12 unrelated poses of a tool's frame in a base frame.
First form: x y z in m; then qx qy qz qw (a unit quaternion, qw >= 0).
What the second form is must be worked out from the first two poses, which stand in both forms.
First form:
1: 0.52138 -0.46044 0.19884 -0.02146 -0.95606 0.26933 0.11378
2: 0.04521 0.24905 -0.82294 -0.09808 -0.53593 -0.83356 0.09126
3: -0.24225 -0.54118 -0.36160 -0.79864 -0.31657 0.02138 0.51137
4: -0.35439 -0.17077 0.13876 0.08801 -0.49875 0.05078 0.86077
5: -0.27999 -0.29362 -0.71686 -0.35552 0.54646 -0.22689 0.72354
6: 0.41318 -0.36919 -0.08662 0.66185 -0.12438 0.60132 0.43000
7: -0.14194 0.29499 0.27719 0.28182 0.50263 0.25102 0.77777
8: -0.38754 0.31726 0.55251 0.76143 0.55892 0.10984 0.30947
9: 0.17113 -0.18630 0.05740 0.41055 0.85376 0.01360 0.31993
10: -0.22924 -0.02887 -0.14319 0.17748 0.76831 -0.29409 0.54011
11: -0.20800 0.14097 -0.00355 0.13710 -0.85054 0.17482 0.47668
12: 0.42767 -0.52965 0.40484 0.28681 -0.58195 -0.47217 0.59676
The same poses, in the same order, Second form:
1: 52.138 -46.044 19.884 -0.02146 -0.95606 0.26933 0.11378
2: 4.521 24.905 -82.294 -0.09808 -0.53593 -0.83356 0.09126
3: -24.225 -54.118 -36.160 -0.79864 -0.31657 0.02138 0.51137
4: -35.439 -17.077 13.876 0.08801 -0.49875 0.05078 0.86077
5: -27.999 -29.362 -71.686 -0.35552 0.54646 -0.22689 0.72354
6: 41.318 -36.919 -8.662 0.66185 -0.12438 0.60132 0.43000
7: -14.194 29.499 27.719 0.28182 0.50263 0.25102 0.77777
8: -38.754 31.726 55.251 0.76143 0.55892 0.10984 0.30947
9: 17.113 -18.630 5.740 0.41055 0.85376 0.01360 0.31993
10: -22.924 -2.887 -14.319 0.17748 0.76831 -0.29409 0.54011
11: -20.800 14.097 -0.355 0.13710 -0.85054 0.17482 0.47668
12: 42.767 -52.965 40.484 0.28681 -0.58195 -0.47217 0.59676
